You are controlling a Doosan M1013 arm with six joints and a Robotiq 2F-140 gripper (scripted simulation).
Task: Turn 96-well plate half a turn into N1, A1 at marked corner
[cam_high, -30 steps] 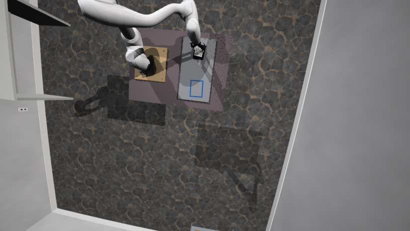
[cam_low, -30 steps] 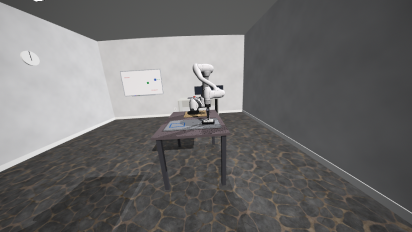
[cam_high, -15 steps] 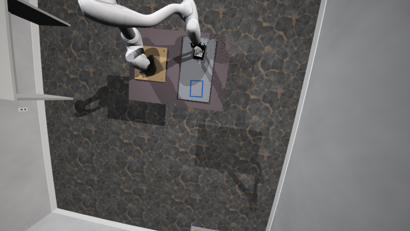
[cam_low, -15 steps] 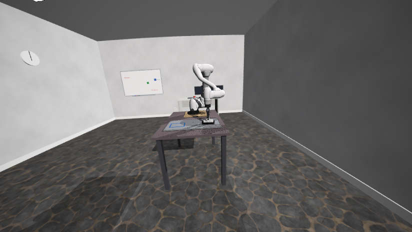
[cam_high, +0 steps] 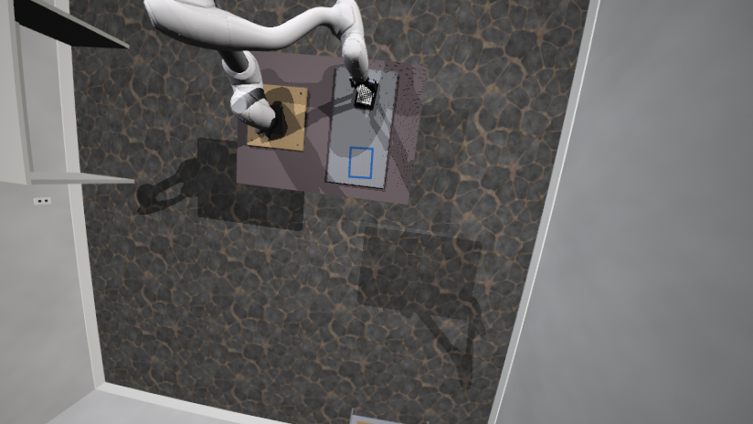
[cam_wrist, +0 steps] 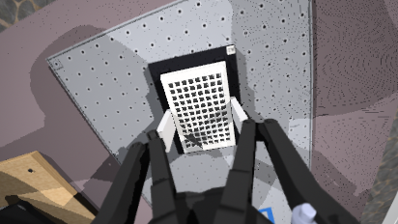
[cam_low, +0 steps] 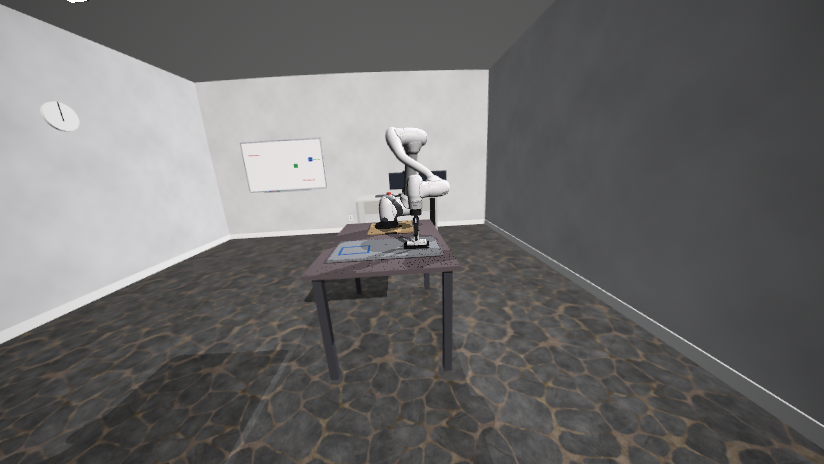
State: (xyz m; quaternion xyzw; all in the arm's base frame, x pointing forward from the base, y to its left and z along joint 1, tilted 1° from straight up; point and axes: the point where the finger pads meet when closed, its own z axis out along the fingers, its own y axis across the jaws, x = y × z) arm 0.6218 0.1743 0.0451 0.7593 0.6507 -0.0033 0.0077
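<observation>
My gripper is now 4 cm above the black plate nest N1. Also, from my hand: small white corner mark: 6 cm ahead, 7 cm to the left, 3 cm below; then white 96-well plate: 2 cm below.
</observation>
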